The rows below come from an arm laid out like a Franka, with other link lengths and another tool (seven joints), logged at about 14 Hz.
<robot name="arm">
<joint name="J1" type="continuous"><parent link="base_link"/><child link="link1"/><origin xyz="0 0 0.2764"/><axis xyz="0 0 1"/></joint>
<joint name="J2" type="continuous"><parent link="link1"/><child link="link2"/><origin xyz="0 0 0" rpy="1.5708 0 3.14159"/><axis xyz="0 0 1"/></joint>
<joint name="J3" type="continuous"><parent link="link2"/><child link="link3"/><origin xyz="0 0.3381 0" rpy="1.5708 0 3.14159"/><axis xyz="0 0 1"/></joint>
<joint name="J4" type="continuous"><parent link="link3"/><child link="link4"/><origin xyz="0.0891 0 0" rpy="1.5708 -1.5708 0"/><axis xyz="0 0 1"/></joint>
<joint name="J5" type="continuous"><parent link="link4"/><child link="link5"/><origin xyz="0.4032 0.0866 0" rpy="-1.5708 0 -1.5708"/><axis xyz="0 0 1"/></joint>
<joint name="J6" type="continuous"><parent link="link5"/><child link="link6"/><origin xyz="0 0 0" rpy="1.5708 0 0"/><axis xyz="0 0 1"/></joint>
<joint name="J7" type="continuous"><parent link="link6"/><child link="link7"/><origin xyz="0.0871 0 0" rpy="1.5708 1.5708 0"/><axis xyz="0 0 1"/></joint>
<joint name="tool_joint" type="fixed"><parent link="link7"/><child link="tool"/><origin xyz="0.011 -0.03 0.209" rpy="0 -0.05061 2.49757"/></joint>
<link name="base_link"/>
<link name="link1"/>
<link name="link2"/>
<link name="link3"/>
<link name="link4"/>
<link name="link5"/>
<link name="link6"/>
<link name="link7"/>
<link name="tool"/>
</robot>
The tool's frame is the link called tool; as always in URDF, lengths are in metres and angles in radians. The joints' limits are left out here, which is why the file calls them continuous.
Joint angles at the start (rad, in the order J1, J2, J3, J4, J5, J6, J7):
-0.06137, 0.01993, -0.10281, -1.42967, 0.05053, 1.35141, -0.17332
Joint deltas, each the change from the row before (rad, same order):
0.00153, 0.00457, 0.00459, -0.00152, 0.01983, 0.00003, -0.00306
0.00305, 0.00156, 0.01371, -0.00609, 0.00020, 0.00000, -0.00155
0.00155, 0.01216, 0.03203, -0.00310, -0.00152, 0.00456, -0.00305
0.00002, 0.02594, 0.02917, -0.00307, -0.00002, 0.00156, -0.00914
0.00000, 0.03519, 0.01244, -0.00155, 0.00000, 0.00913, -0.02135
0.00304, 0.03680, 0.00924, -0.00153, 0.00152, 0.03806, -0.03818
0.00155, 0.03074, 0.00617, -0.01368, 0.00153, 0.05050, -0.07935
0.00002, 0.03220, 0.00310, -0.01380, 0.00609, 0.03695, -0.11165
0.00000, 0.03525, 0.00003, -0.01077, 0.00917, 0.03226, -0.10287
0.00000, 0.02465, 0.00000, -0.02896, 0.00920, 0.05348, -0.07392
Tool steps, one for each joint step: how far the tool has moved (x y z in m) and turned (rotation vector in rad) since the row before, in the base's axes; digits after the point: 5 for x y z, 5 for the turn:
0.00206, 0.00722, -0.00267, 0.02033, 0.00265, 0.01149
0.00084, 0.00864, -0.00340, 0.00169, 0.00740, 0.01830
0.00511, 0.01657, -0.00759, 0.00039, 0.01058, 0.03612
0.00692, 0.01440, -0.01497, 0.00423, 0.02661, 0.03808
0.00959, 0.00519, -0.01935, 0.00581, 0.02588, 0.03280
0.01531, 0.00469, -0.02017, 0.00900, -0.00277, 0.04709
0.01422, 0.00114, -0.02231, 0.01558, -0.01236, 0.08193
0.01077, -0.00118, -0.02396, 0.02617, -0.00049, 0.10939
0.01001, -0.00186, -0.02499, 0.02838, 0.00399, 0.09690
0.00881, -0.00099, -0.02647, 0.02232, -0.00752, 0.06572

